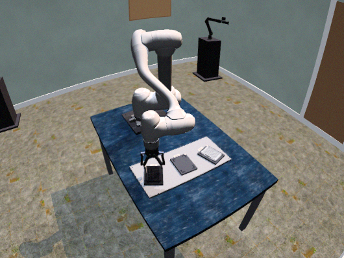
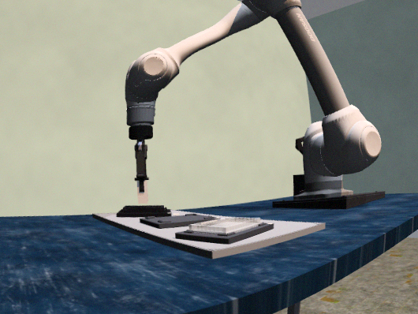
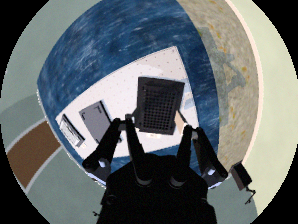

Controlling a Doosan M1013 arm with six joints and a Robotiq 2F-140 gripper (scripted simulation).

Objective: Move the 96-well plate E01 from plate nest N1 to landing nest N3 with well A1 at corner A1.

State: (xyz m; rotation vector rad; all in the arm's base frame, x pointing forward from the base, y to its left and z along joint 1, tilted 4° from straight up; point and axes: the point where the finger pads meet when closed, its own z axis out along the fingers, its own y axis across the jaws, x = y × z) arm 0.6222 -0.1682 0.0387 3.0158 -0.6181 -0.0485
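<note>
Now: hand 50 mm above the dark 96-well plate. From my hand the other things lie so: dark nest (10 mm behind, 220 mm to the left, 60 mm below); then clear 96-well plate (440 mm to the left, 50 mm below).
</note>
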